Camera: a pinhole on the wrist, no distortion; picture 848 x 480 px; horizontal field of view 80.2 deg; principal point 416.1 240.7 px. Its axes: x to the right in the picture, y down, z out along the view. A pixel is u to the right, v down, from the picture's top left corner.
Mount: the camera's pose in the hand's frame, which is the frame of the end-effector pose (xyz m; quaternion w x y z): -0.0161 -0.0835 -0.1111 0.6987 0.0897 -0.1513 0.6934
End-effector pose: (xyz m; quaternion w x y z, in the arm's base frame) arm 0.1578 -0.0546 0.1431 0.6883 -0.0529 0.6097 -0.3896
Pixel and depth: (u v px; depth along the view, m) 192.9 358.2 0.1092
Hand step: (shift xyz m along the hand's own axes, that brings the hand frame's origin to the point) -0.0506 -0.1651 -0.0271
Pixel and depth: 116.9 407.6 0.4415
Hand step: -0.1984 -0.4753 0.2026
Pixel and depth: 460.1 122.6 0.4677
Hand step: 0.0522 -0.2042 0.3507
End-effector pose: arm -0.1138 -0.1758 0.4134 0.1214 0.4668 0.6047 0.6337
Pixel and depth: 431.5 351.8 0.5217
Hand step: -0.1763 -0.2408 0.3740
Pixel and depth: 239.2 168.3 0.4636
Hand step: 0.0112 -0.3938 0.2747
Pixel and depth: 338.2 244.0 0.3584
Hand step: -0.0492 -0.2558 0.2063
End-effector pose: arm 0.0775 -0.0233 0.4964 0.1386 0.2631 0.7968 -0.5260
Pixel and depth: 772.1 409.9 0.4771
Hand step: -0.2199 0.0779 0.4362
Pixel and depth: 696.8 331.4 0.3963
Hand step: -0.1234 -0.0067 0.3288
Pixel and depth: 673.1 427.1 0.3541
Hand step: -0.1789 -0.0290 0.2707
